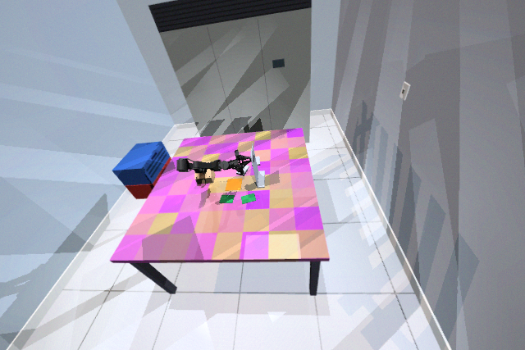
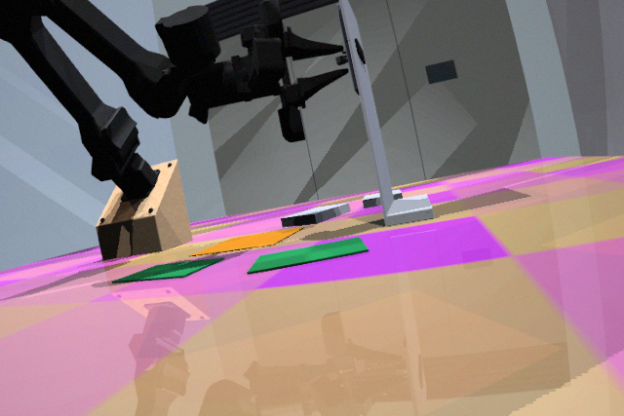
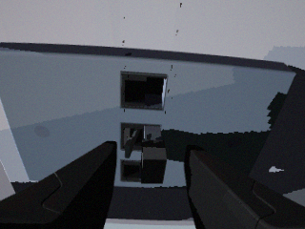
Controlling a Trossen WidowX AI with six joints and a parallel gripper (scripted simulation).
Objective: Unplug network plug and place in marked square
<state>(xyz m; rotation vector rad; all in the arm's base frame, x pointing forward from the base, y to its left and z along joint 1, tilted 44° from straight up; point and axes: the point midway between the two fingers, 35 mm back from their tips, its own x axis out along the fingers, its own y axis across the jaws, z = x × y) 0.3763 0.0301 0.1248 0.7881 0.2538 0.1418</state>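
The pale grey network plug lies 1 cm ahead of my gripper tip. The rest, counted from my gripper tip: orange flat square 17 cm behind, 3 cm to the right, 21 cm below; grey upright panel 3 cm ahead, 8 cm below.
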